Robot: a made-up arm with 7 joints.
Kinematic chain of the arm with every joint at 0, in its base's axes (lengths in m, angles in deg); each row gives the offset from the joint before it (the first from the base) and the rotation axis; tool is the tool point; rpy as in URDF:
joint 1: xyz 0 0 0.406 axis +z
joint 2: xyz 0 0 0 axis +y
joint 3: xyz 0 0 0.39 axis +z
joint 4: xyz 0.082 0 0 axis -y
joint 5: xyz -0.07 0 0.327 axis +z
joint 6: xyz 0 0 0 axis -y
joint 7: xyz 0.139 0 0 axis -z
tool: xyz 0 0 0 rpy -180 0 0
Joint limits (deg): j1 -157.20..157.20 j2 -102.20..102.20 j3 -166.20..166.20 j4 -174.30..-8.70 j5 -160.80..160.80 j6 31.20..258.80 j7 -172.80..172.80
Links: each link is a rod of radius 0.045 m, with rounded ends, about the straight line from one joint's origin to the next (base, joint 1, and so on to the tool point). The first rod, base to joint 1, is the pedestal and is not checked.
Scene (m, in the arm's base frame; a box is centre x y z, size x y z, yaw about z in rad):
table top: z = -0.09
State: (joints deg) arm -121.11 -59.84 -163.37 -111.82 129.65 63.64 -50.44
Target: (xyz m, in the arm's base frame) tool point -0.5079 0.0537 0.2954
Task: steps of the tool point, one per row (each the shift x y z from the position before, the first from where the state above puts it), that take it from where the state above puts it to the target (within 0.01 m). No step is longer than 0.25 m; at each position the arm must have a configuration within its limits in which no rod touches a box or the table.
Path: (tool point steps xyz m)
1: -0.2358 -0.0261 0.0192
2: -0.1982 -0.1113 0.0359
3: -0.1308 -0.1719 0.0495
4: -0.0472 -0.1978 0.0593

